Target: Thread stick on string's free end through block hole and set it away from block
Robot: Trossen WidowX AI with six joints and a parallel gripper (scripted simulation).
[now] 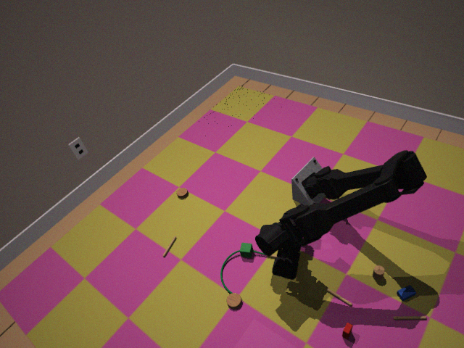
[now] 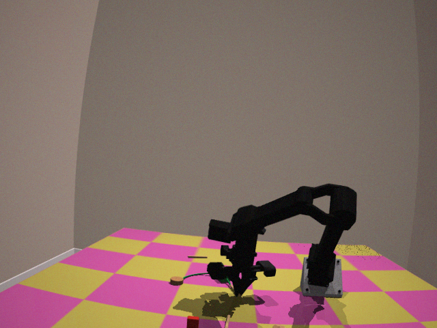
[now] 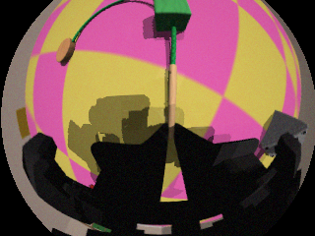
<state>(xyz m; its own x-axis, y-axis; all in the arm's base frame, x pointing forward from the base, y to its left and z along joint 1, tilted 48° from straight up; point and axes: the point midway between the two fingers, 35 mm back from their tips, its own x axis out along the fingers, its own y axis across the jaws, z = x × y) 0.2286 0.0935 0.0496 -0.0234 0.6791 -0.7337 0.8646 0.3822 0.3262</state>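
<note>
The thin wooden stick lies 4 cm to the right of my gripper tip, 2 cm ahead of it and 1 cm above it. The rest, counted from my gripper tip: round wooden button: 19 cm ahead, 2 cm to the right, 1 cm above; wooden cylinder: 21 cm to the left, 12 cm behind, 2 cm above; green block: 11 cm to the right, 6 cm ahead, 2 cm above.
</note>
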